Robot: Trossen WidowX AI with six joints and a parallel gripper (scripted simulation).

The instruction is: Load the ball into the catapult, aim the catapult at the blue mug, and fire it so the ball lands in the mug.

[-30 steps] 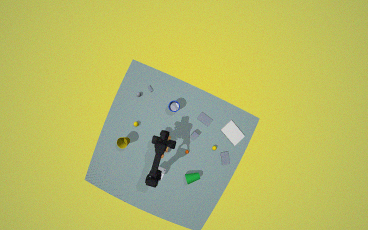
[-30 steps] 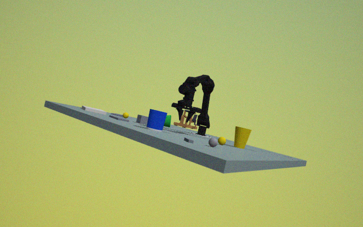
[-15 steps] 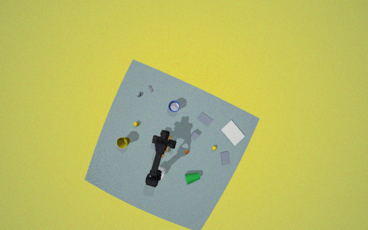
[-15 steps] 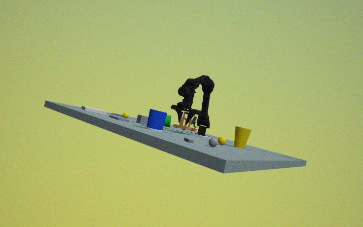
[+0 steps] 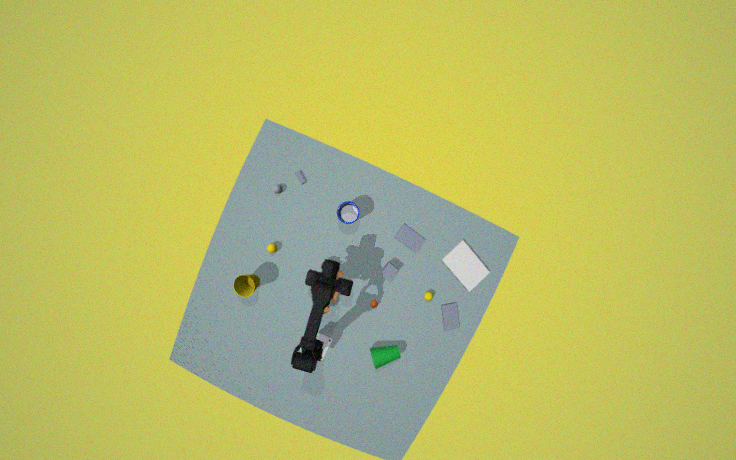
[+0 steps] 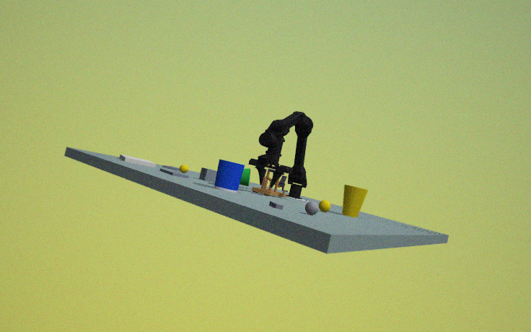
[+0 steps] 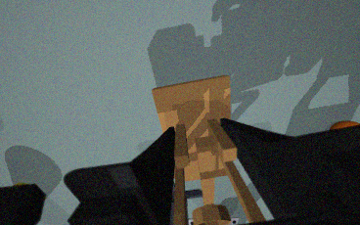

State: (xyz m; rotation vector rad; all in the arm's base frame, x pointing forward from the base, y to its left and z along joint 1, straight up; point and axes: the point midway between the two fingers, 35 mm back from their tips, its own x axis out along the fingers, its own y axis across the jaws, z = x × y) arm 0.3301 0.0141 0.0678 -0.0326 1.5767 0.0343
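My gripper tip is now 21 cm to the left of the orange ball, 5 cm past it and 2 cm above it. Round my gripper tip: blue mug 29 cm ahead, 1 cm to the left, 1 cm below; yellow cup 34 cm to the left, 13 cm behind, 1 cm below; wooden catapult 6 cm behind, 2 cm above, 1 cm to the left.
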